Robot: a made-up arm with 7 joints.
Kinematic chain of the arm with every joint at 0, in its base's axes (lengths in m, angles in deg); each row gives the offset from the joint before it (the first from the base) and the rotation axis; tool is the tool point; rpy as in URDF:
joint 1: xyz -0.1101 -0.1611 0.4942 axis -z
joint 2: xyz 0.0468 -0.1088 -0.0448 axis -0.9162 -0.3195 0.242
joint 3: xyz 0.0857 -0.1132 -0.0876 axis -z
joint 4: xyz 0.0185 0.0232 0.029 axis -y
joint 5: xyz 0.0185 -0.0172 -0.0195 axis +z
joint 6: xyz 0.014 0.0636 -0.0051 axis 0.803 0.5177 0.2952
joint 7: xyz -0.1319 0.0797 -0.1 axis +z
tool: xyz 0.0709 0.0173 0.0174 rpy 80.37 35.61 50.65
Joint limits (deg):
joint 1: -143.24..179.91
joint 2: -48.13..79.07
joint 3: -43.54..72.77
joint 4: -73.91..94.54
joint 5: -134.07..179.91
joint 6: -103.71..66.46
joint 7: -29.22..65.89
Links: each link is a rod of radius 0.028 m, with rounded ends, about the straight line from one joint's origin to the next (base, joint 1, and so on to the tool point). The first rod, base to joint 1, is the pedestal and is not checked.
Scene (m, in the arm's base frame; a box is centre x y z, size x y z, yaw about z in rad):
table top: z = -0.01
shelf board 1: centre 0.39 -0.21 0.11 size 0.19 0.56 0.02 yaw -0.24
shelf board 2: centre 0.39 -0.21 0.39 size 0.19 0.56 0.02 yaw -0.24
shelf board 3: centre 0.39 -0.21 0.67 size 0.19 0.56 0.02 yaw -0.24
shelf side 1: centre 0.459 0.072 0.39 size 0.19 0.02 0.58 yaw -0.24
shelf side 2: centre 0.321 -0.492 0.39 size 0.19 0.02 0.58 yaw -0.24
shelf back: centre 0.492 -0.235 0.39 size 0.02 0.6 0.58 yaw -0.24
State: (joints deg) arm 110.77 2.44 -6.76 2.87 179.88 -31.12 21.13
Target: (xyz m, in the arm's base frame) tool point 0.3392 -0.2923 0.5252
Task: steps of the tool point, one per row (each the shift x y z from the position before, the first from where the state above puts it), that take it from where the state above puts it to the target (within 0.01 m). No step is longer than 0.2 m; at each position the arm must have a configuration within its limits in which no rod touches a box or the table.
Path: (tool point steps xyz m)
1: 0.0168 -0.1608 0.0658
2: 0.0945 -0.1373 0.0701
3: 0.1506 -0.0794 0.0657
4: 0.1711 -0.0038 0.0545
5: 0.1535 0.0688 0.0390
6: 0.1066 0.1211 0.0219
7: 0.0591 0.0267 -0.0033
8: 0.0564 0.0424 -0.0098
9: 0.0495 0.0585 -0.0171

